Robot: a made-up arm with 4 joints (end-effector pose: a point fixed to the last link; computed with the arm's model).
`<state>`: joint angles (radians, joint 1 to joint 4).
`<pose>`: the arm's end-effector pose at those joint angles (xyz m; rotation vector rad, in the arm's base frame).
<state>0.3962 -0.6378 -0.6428 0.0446</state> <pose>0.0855 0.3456 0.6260 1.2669 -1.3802 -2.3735</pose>
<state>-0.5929 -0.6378 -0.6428 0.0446</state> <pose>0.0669 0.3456 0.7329 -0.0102 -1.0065 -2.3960</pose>
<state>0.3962 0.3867 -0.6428 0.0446</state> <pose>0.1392 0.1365 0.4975 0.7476 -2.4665 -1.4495</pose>
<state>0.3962 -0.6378 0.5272 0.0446</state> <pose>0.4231 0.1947 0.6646 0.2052 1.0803 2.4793</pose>
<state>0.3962 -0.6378 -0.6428 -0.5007</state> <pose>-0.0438 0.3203 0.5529 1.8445 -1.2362 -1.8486</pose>
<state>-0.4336 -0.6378 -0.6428 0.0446</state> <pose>0.0625 0.3456 0.7152 0.1833 -1.0777 -2.4271</pose>
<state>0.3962 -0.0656 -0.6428 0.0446</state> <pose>0.1261 0.2462 0.5290 1.0058 -2.0539 -1.9128</pose>
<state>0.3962 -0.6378 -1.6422 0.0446</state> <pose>-0.1219 0.2016 0.4251 1.9685 -1.0512 -1.2866</pose>
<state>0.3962 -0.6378 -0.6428 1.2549</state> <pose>0.3739 0.2192 0.5789 0.4235 1.1990 2.6573</pose>
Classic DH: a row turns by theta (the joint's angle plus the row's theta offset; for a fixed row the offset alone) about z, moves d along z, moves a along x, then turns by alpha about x. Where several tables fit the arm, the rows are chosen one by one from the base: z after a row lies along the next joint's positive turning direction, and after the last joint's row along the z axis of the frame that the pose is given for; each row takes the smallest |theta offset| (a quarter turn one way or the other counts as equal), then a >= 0, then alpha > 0; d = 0 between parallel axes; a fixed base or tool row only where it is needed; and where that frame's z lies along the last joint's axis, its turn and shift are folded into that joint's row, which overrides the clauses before.
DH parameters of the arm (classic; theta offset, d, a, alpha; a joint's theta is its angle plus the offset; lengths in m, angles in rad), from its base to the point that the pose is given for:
base (fixed): 0 0.6967 0.1752 1.5708
joint 1: 1.5708 -0.1171 0.0857 -1.5708
joint 2: -1.5325 0.086 0.2124 1.5921
joint 3: -1.2116 -0.0203 -0.0305 0.2396
joint 4: -0.3647 0.2748 0.1744 1.3848
tool (fixed): -3.0355 0.2227 0 0

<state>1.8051 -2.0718 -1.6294 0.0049</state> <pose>0.1337 0.3498 0.2927 2.9820 0.6663 0.4374</pose>
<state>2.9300 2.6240 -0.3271 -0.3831</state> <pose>0.2480 -0.1048 0.4564 1.0824 0.8597 0.2033</pose>
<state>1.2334 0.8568 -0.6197 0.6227</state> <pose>0.3028 -0.0316 0.7002 -0.3578 1.8693 0.7820</pose>
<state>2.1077 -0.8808 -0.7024 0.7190</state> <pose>0.1829 0.3440 0.7520 -2.1751 0.6356 1.3308</pose>
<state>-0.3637 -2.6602 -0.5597 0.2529</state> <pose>0.2718 0.1352 1.0231 0.0120 -1.4242 2.4779</pose>
